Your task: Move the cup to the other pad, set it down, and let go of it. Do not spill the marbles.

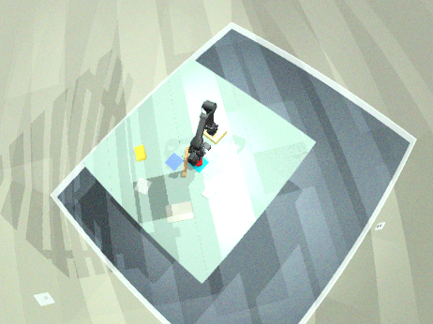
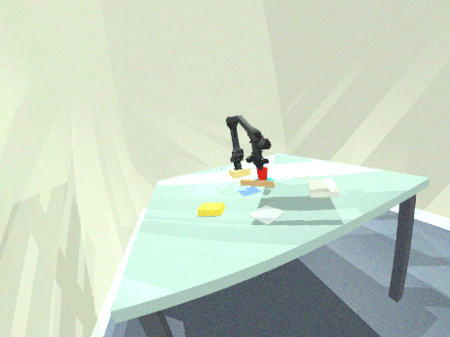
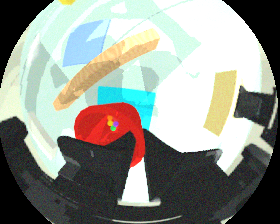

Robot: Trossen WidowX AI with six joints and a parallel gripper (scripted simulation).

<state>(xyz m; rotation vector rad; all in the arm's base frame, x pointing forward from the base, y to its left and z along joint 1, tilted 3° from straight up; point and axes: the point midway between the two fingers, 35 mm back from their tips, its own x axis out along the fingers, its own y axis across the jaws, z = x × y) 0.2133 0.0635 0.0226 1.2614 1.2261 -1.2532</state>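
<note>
My gripper tip is 30 mm short of the red cup. Also, from my gripper tip: cyan pad (50 mm below, 30 mm ahead); then wooden stick (80 mm to the right, 80 mm ahead, 40 mm below); then cream slab (390 mm ahead, 120 mm to the left, 30 mm below).
</note>
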